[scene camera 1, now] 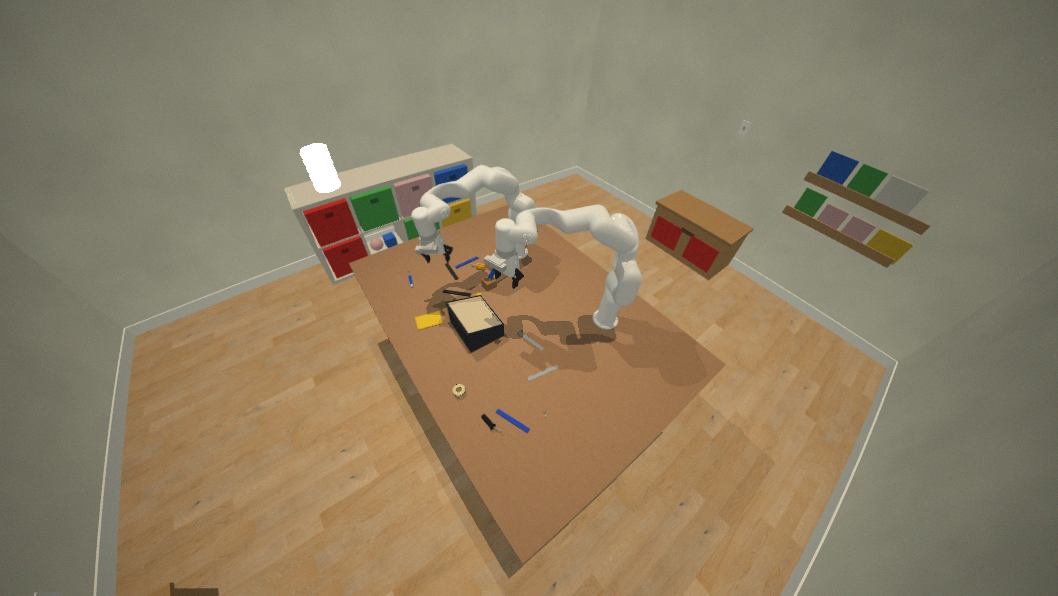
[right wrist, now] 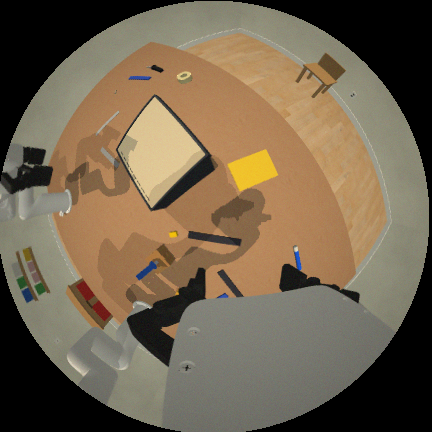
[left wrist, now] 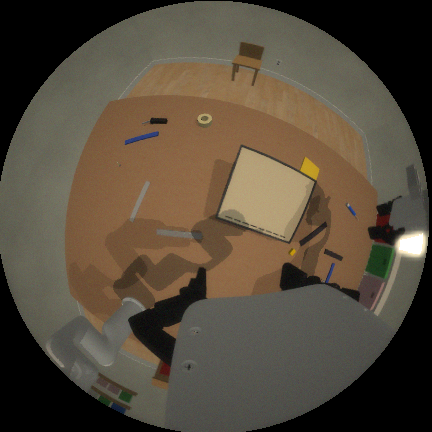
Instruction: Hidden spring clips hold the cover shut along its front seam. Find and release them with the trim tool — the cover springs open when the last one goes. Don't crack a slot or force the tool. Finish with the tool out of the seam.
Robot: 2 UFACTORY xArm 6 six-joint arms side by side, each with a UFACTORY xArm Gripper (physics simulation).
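Frame: origin at the left arm's base, x left, y back, z up, level; metres.
Where they show: left gripper, fingertip midpoint: [scene camera 1: 506,282] [right wrist: 46,165] [left wrist: 245,278]; right gripper, fingertip midpoint: [scene camera 1: 438,260] [right wrist: 244,279] [left wrist: 373,221]; left arm's base, origin of the base link: [scene camera 1: 605,319] [right wrist: 67,200] [left wrist: 134,308]; right arm's base, origin of the base link: [scene camera 1: 517,252].
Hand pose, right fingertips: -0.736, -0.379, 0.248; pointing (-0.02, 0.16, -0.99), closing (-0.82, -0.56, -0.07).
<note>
Things, the pixels of their top centre, and the offset from my right fingertips, as dx, dy, dz.
- blue-handled tool, middle of its top: [right wrist: 141,275] +0.127, +0.216, -0.133
- small wooden holder, middle of its top: [right wrist: 156,262] [scene camera 1: 488,279] +0.122, +0.203, -0.203
- yellow sheet, middle of its top: [right wrist: 253,168] [left wrist: 308,174] [scene camera 1: 428,319] +0.048, -0.164, -0.242
- small yellow block, middle of its top: [right wrist: 172,234] [left wrist: 292,252] +0.129, +0.113, -0.235
- blue pen, middle of its top: [right wrist: 299,265] [left wrist: 353,211] [scene camera 1: 409,277] -0.252, -0.028, -0.234
- tape roll, middle of its top: [left wrist: 204,117] [right wrist: 183,74] [scene camera 1: 458,389] +0.429, -0.347, -0.223
The black box's cream cover [scene camera 1: 476,314] [left wrist: 267,192] [right wrist: 162,150] lies flat and shut. A dashed line of dark slots [left wrist: 255,226] [right wrist: 134,175] runs along one edge. A blue-handled tool [right wrist: 146,270], seemingly the trim tool, rests at a small wooden holder [scene camera 1: 488,282] [right wrist: 165,254]; it is hidden in the left wrist view. My left gripper [scene camera 1: 505,279] [left wrist: 245,278] [right wrist: 46,165] is open and empty, above the table near the holder. My right gripper [scene camera 1: 436,257] [left wrist: 373,221] [right wrist: 244,279] is open and empty, above the table's far end.
A yellow sheet [scene camera 1: 428,320] [left wrist: 310,169] [right wrist: 253,170] lies beside the box. Dark bars [left wrist: 313,233] [right wrist: 214,238], a small yellow block [left wrist: 292,252] [right wrist: 173,234] and a blue pen [scene camera 1: 410,280] [left wrist: 351,209] [right wrist: 297,258] lie around it. Grey strips [scene camera 1: 542,372] [left wrist: 140,201] and a tape roll [left wrist: 204,119] lie farther off.
</note>
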